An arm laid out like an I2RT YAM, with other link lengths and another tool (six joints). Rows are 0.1 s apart.
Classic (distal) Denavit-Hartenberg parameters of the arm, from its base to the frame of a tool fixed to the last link. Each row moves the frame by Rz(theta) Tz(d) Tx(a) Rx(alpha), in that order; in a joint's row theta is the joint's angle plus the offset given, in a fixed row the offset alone. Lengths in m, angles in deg.
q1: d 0.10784, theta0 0, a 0.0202, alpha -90
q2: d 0, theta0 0, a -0.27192, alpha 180
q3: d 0, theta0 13.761, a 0.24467, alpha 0
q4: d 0.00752, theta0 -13.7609, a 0.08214, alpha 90
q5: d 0.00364, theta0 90, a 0, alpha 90
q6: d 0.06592, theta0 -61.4, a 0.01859, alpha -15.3
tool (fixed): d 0.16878, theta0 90, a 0, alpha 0
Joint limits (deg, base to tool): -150..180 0..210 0..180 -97..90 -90..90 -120..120
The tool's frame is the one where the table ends.
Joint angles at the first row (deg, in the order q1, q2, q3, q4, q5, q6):
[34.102, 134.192, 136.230, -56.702, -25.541, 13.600]
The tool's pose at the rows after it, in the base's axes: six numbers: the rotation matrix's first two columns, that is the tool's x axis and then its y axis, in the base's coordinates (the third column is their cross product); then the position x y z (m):
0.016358, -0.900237, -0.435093, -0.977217, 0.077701, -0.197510, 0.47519, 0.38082, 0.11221
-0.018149, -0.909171, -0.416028, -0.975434, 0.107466, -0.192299, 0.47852, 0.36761, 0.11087
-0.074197, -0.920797, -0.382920, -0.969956, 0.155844, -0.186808, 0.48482, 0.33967, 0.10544
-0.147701, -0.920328, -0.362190, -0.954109, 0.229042, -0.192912, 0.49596, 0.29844, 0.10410
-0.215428, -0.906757, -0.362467, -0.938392, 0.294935, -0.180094, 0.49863, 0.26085, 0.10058
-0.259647, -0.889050, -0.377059, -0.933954, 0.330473, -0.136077, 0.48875, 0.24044, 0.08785
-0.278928, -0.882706, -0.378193, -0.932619, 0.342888, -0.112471, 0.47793, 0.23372, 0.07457
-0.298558, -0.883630, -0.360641, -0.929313, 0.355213, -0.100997, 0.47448, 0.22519, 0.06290
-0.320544, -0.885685, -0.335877, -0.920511, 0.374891, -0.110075, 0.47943, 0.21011, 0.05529
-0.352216, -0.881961, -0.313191, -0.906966, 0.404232, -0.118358, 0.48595, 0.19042, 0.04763
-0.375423, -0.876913, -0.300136, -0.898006, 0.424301, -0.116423, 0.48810, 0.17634, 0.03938
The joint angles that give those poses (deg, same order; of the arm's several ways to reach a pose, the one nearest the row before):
[34.082, 133.608, 136.236, -56.733, -25.280, 13.992]
[33.360, 133.059, 135.758, -57.556, -23.917, 14.633]
[31.502, 131.224, 132.512, -57.597, -21.976, 15.017]
[28.087, 127.488, 126.281, -55.525, -20.330, 15.391]
[24.481, 123.201, 118.609, -52.518, -20.532, 15.977]
[22.005, 119.697, 110.472, -49.009, -22.731, 16.766]
[21.449, 117.486, 104.340, -45.855, -23.428, 17.413]
[20.935, 117.260, 102.030, -44.964, -22.922, 17.515]
[19.835, 117.686, 101.522, -44.825, -21.502, 17.021]
[18.152, 118.097, 100.881, -44.458, -20.177, 16.656]
[16.813, 118.277, 99.624, -43.715, -19.715, 16.422]

